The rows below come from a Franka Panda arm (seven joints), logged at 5 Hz.
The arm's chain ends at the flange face. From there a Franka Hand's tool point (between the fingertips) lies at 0.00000 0.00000 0.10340 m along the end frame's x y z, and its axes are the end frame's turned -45 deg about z.
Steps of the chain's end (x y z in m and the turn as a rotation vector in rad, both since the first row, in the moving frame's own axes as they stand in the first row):
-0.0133 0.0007 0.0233 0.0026 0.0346 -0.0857
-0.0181 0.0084 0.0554 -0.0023 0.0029 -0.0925
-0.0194 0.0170 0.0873 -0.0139 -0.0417 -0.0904
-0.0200 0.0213 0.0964 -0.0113 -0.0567 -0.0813
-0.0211 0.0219 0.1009 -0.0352 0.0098 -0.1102
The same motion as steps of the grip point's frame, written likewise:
-0.0071 -0.0067 0.0232 -0.0226 0.0263 -0.0857
-0.0187 -0.0065 0.0554 -0.0037 0.0004 -0.0925
-0.0299 -0.0035 0.0872 0.0197 -0.0393 -0.0904
-0.0343 -0.0022 0.0962 0.0321 -0.0481 -0.0813
-0.0321 0.0040 0.1008 -0.0318 -0.0180 -0.1102

